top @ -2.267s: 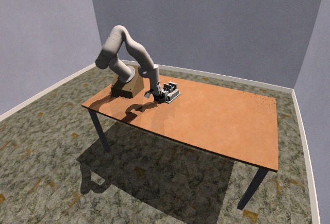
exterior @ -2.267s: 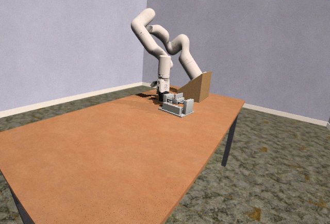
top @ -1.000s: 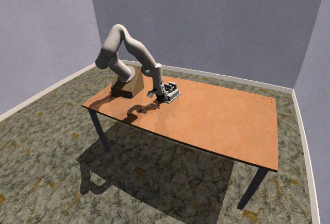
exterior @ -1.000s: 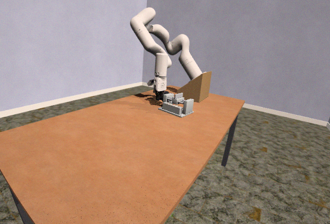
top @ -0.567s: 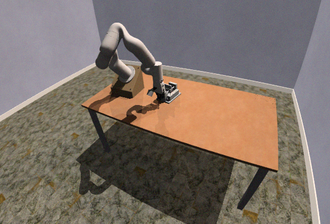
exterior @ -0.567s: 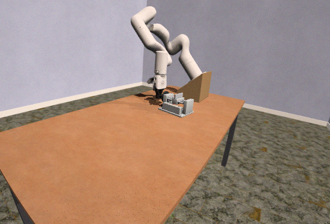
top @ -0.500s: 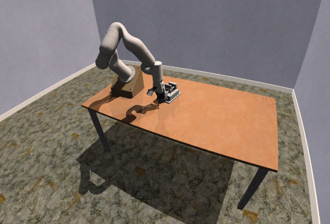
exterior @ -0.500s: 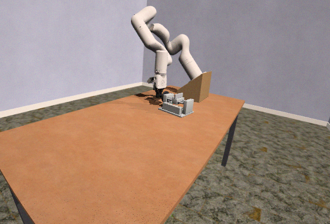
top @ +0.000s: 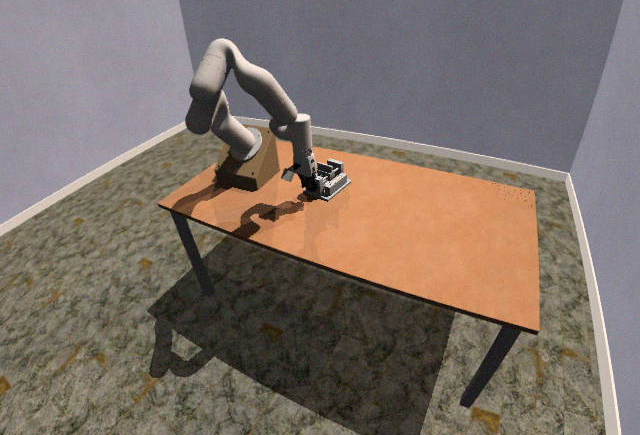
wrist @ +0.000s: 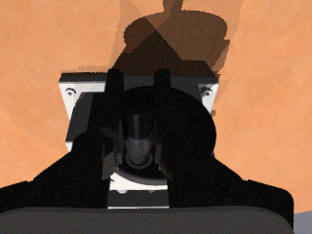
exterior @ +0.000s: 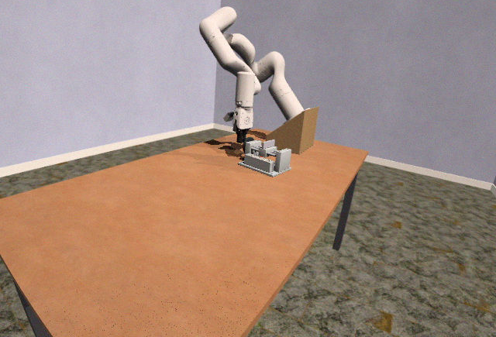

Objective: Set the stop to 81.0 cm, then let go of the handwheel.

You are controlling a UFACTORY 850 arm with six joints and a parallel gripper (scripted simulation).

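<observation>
Now: hand 2 cm to the right of the handwheel and 1 cm above it. From my hand the other things lie so: grey stop fixture: 15 cm to the left, 2 cm ahead, 1 cm below.
</observation>
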